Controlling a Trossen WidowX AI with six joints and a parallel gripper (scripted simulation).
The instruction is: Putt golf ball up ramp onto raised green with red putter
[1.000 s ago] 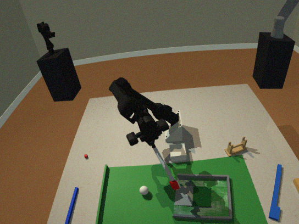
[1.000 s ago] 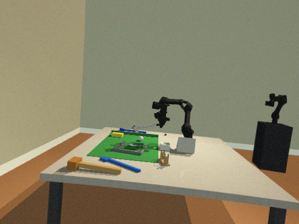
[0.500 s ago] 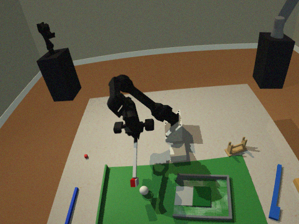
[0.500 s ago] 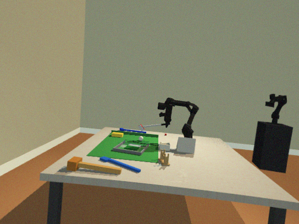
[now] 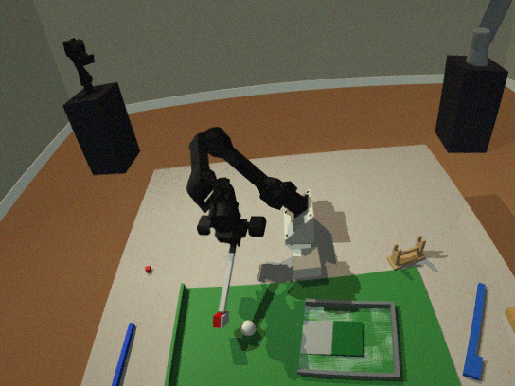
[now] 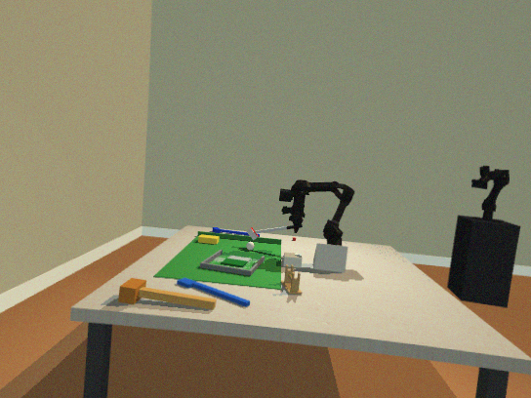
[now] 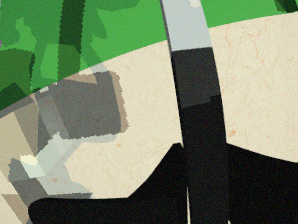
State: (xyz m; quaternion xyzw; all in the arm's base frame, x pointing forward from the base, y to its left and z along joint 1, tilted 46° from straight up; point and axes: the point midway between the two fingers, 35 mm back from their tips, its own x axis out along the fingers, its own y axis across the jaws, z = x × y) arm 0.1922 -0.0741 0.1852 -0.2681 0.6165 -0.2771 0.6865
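Now: the red putter 12 cm ahead of my gripper tip. The rest, counted from my gripper tip: small red cube: 32 cm to the right, 10 cm below, 2 cm ahead; green mat: 28 cm ahead, 21 cm to the left, 11 cm below; white golf ball: 22 cm ahead, 9 cm below, 5 cm to the left.
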